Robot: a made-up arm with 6 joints. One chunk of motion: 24 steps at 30 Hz.
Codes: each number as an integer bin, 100 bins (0 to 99) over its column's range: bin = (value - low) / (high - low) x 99, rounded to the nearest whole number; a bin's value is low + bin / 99 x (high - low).
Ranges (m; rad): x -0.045..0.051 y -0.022..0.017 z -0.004..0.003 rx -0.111..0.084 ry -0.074..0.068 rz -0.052..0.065
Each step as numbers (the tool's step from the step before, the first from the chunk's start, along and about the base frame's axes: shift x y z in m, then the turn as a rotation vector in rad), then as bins.
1 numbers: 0.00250 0.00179 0.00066 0.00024 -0.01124 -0.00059
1 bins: 49 60 66 56 44 44
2 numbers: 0.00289 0.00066 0.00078 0.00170 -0.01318 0.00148
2 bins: 49 58 68 57 42 45
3 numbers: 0.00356 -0.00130 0.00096 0.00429 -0.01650 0.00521
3 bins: 50 53 70 59 40 48
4 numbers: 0.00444 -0.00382 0.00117 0.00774 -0.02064 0.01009
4 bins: 51 46 73 60 37 53
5 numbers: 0.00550 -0.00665 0.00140 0.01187 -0.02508 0.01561
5 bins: 52 39 76 62 34 57
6 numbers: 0.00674 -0.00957 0.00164 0.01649 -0.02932 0.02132
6 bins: 53 32 80 65 31 62
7 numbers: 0.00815 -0.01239 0.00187 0.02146 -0.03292 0.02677
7 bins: 55 24 83 67 29 67
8 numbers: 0.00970 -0.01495 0.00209 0.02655 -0.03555 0.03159
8 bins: 56 18 86 70 27 71
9 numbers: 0.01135 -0.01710 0.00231 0.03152 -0.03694 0.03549
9 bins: 58 12 89 72 26 74
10 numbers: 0.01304 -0.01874 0.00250 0.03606 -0.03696 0.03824
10 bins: 60 8 92 75 26 76
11 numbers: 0.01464 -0.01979 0.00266 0.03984 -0.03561 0.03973
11 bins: 62 6 94 77 27 78
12 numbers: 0.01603 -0.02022 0.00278 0.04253 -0.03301 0.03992
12 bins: 63 5 96 78 29 78
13 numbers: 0.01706 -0.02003 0.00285 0.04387 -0.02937 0.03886
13 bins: 64 5 97 79 31 77
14 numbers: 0.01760 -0.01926 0.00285 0.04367 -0.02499 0.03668
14 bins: 65 7 97 79 34 75
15 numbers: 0.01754 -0.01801 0.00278 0.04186 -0.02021 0.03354
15 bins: 64 10 96 78 38 72
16 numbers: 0.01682 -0.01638 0.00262 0.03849 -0.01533 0.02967
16 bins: 64 14 94 76 41 69
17 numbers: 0.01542 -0.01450 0.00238 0.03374 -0.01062 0.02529
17 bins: 62 19 90 73 44 65
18 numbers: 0.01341 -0.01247 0.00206 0.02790 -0.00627 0.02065
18 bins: 60 24 86 71 47 61
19 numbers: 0.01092 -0.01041 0.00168 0.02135 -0.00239 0.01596
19 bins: 58 29 80 67 50 58
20 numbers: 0.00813 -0.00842 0.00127 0.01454 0.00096 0.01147
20 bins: 55 34 75 64 52 54
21 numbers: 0.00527 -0.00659 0.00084 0.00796 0.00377 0.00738
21 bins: 52 39 68 60 54 50
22 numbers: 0.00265 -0.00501 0.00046 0.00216 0.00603 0.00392
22 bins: 49 43 63 57 56 47
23 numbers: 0.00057 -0.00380 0.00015 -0.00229 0.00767 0.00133
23 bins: 47 46 59 55 57 45
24 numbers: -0.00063 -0.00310 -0.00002 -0.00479 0.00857 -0.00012
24 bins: 46 48 56 54 58 44
